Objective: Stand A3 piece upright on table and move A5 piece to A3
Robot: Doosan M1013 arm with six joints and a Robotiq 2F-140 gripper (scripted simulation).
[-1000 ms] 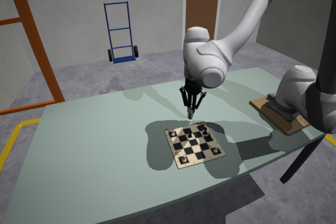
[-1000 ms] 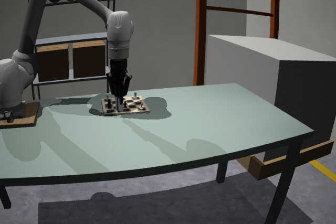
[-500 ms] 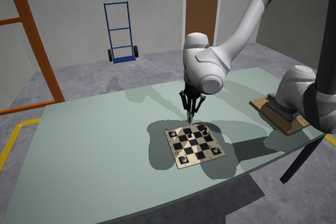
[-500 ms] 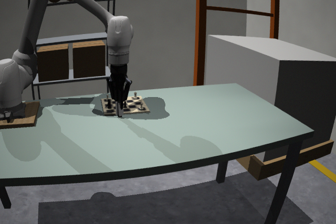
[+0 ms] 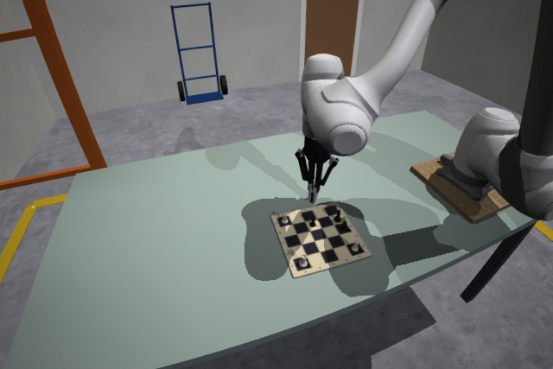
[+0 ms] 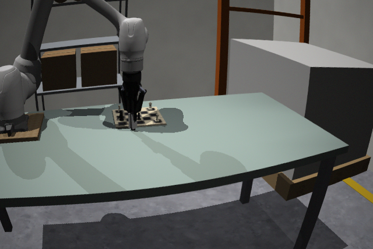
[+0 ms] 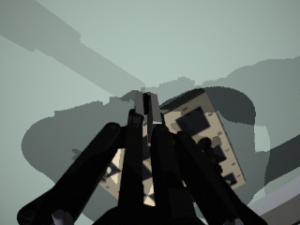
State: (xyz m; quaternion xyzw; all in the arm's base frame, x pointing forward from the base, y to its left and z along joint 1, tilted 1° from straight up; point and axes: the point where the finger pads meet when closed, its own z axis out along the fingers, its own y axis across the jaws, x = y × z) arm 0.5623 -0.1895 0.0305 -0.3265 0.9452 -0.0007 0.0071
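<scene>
The chessboard lies 6 cm ahead of my hand, 13 cm to the left of it and 4 cm below it.
</scene>
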